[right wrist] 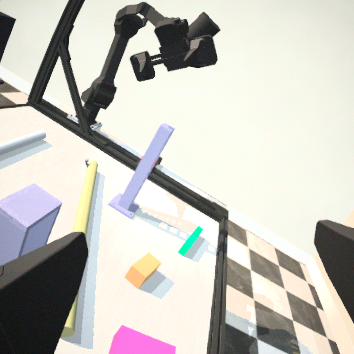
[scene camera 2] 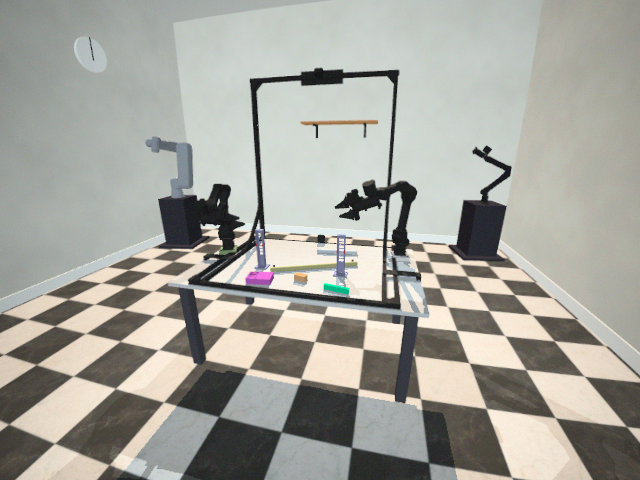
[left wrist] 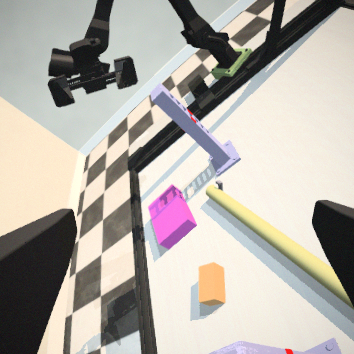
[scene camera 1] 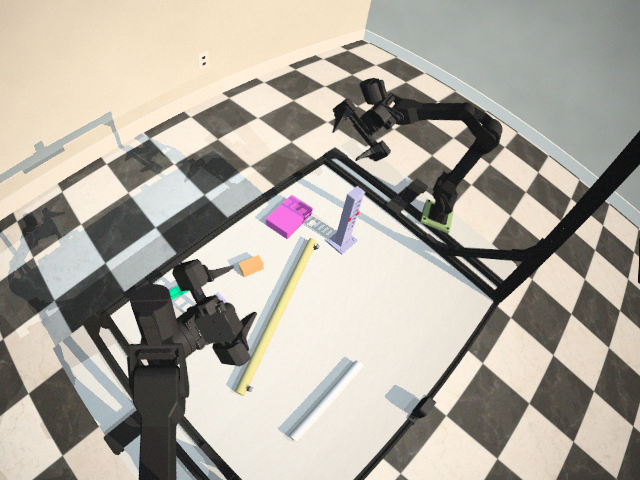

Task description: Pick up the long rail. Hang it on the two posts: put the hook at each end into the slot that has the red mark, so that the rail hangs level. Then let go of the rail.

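Places are measured from the left arm's base along level axes (x back, y up, z left), in centimetres.
Pixels of known places: left gripper, fingertip midpoint: (right wrist: pixel 162 67) (scene camera 2: pixel 337 212) (left wrist: pixel 197 217) (scene camera 1: pixel 243 290); right gripper, fingertip midpoint: (right wrist: pixel 201 238) (scene camera 2: pixel 242 221) (left wrist: pixel 95 92) (scene camera 1: pixel 344 146); left arm's base at its link origin: (right wrist: pixel 85 119) (scene camera 2: pixel 399 253); right arm's base at its link origin: (scene camera 2: pixel 228 248) (left wrist: pixel 228 59) (scene camera 1: pixel 438 214).
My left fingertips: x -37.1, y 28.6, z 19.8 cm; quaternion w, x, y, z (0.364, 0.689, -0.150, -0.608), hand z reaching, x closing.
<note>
For each thing: its top centre in the pictures, then the offset to it from my left fingertips.
- long yellow rail at its top centre: (left wrist: pixel 298 250) (right wrist: pixel 83 209) (scene camera 1: pixel 280 309) (scene camera 2: pixel 314 263) dy -28.2, dx -11.5, dz +0.3 cm
- lavender post at its top centre: (right wrist: pixel 30 202) (left wrist: pixel 155 90) (scene camera 1: pixel 356 192) (scene camera 2: pixel 259 229) dy -9.9, dx -40.7, dz +1.2 cm
- magenta block at its top centre: (left wrist: pixel 165 211) (scene camera 1: pixel 289 213) (scene camera 2: pixel 259 275) dy -28.4, dx -36.6, dz +17.6 cm
- orange block at its top centre: (left wrist: pixel 206 281) (right wrist: pixel 146 263) (scene camera 1: pixel 251 263) (scene camera 2: pixel 300 274) dy -28.4, dx -16.7, dz +14.7 cm
- green bar at its top centre: (right wrist: pixel 193 235) (scene camera 1: pixel 180 287) (scene camera 2: pixel 336 286) dy -28.9, dx +1.2, dz +24.1 cm
The long yellow rail (scene camera 1: pixel 276 317) (scene camera 2: pixel 315 267) (left wrist: pixel 280 243) (right wrist: pixel 86 200) lies on the table, a small dark hook at each end. One lavender post (scene camera 1: pixel 348 219) (scene camera 2: pixel 261 250) (left wrist: pixel 192 125) stands upright near one rail end, red marks on its slots. The other post (scene camera 2: pixel 341 256) (right wrist: pixel 147 167) stands too; the left arm mostly hides it in scene camera 1. My left gripper (scene camera 1: pixel 243 290) (scene camera 2: pixel 338 212) (left wrist: pixel 197 217) is open and empty, raised above the table near that second post. My right gripper (scene camera 1: pixel 345 145) (scene camera 2: pixel 241 221) (right wrist: pixel 201 238) is open and empty, raised beyond the table frame's edge.
A magenta block (scene camera 1: pixel 289 215) (scene camera 2: pixel 259 278) (left wrist: pixel 172 220), an orange block (scene camera 1: pixel 251 265) (left wrist: pixel 212 283) (right wrist: pixel 143 270) and a green bar (scene camera 2: pixel 336 288) (right wrist: pixel 190 241) lie on one side of the rail. A white tube (scene camera 1: pixel 325 400) (scene camera 2: pixel 337 253) lies on the other. Black beams edge the table.
</note>
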